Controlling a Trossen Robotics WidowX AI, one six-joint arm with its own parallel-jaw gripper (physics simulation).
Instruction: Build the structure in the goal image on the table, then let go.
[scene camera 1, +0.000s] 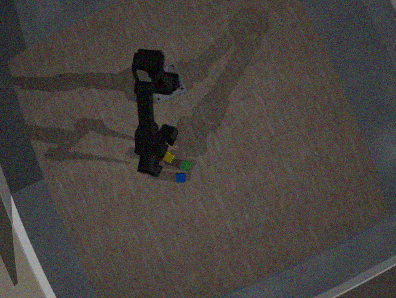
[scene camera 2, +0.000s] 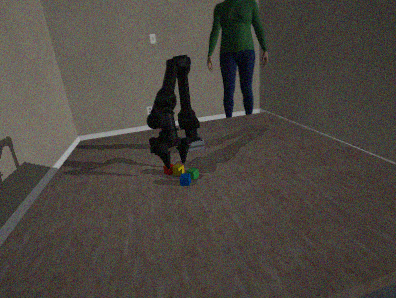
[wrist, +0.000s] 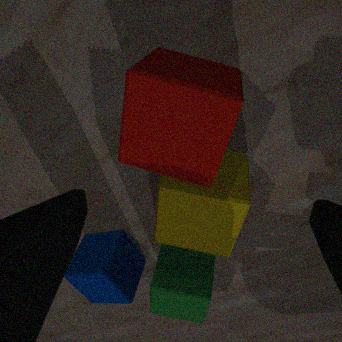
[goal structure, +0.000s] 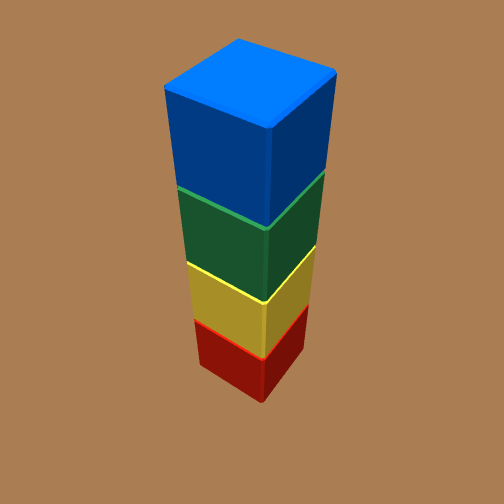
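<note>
A red cube is hidden by the arm in scene camera 1. A yellow cube stands beside it; in the wrist view the red cube overlaps it, and whether they touch I cannot tell. A green cube lies on the yellow cube's other side. A blue cube lies beside the green one, with a small gap in the wrist view. My gripper is open and empty, pointing down low by the red and yellow cubes, its fingertips wide apart.
The arm's pale base plate is behind the cubes. The arm reaches over from it. Shadows cross the wooden surface. A person figure stands far back by the wall.
</note>
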